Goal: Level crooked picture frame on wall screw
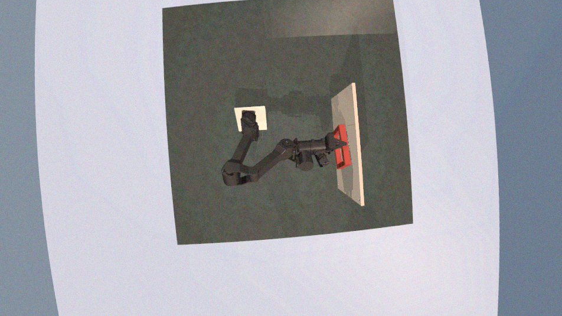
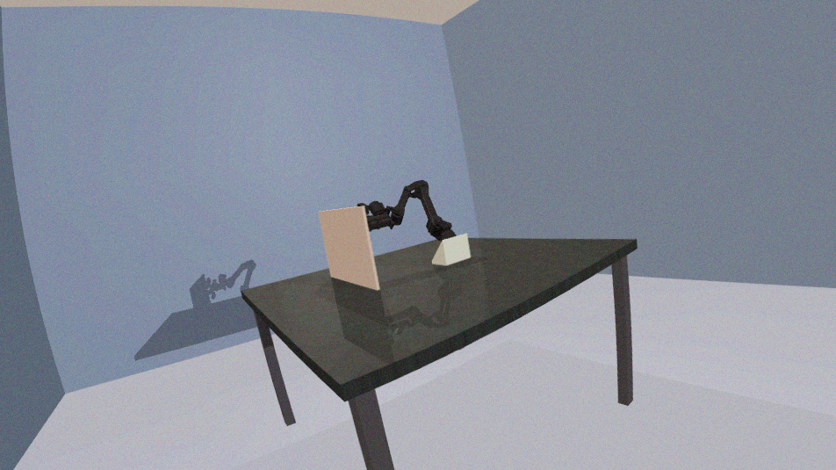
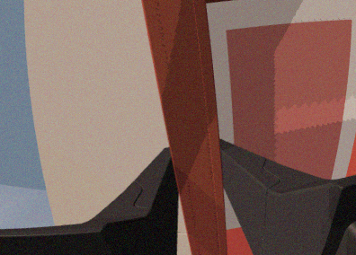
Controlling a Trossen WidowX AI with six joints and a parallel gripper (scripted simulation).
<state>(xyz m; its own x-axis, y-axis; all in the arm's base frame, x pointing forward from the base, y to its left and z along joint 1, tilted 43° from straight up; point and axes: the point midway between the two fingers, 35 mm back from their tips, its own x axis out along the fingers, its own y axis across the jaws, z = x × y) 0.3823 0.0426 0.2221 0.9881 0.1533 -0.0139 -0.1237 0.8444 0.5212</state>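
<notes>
The picture frame is 10 mm to the right of my gripper tip and 50 mm below it. The rest, counted from my gripper tip: beige wall panel: 10 mm ahead, 70 mm below.
</notes>
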